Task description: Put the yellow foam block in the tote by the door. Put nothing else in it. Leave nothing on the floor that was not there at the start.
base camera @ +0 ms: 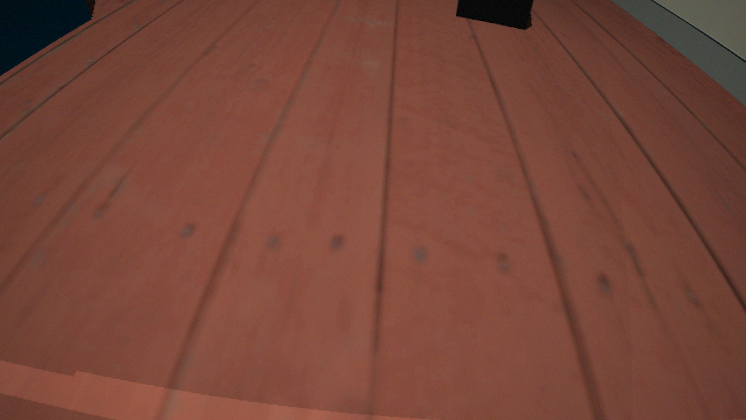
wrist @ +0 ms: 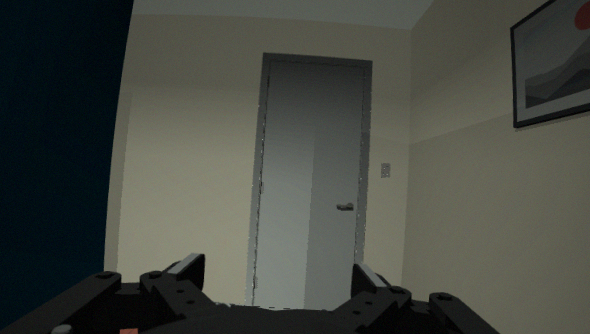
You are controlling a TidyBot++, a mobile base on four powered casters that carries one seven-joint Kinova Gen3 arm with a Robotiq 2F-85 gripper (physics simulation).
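Frame: origin at the arm's base, x ahead, y right, z down, level; centimetres.
Where they show: gripper, fingertip midpoint: (wrist: 278, 276).
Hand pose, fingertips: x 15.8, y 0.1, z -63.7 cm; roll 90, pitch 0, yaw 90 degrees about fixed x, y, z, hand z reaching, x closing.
Note:
After its pixels a point has its place.
My gripper (wrist: 278, 276) {z -63.7, x 15.8, y 0.2 cm} is open at the bottom of the wrist view, its two fingers wide apart, with the door and wall showing between and beyond them. The grey door (wrist: 310, 175) {z -74.4, x 208.2, y 18.6 cm} stands in the far wall, with its handle at the right. The yellow foam block does not show in either view. A dark black object (base camera: 494, 11) {z 36.3, x 128.7, y 31.7 cm} stands on the floor at the top of the base camera view, right of the middle; its upper part is cut off, and I cannot tell whether it is the tote.
A dark blue panel-like object (base camera: 36, 31) {z 35.4, x 95.3, y -78.9 cm} (wrist: 55, 150) {z -73.7, x 85.8, y -79.2 cm} stands at the left. A wall with a grey baseboard (base camera: 694, 49) {z 36.3, x 125.2, y 94.1 cm} runs along the right. A framed picture (wrist: 555, 75) {z -111.9, x 79.6, y 92.1 cm} hangs on the right wall. The floor (base camera: 323, 182) {z 39.7, x 52.4, y -5.1 cm} is of reddish planks.

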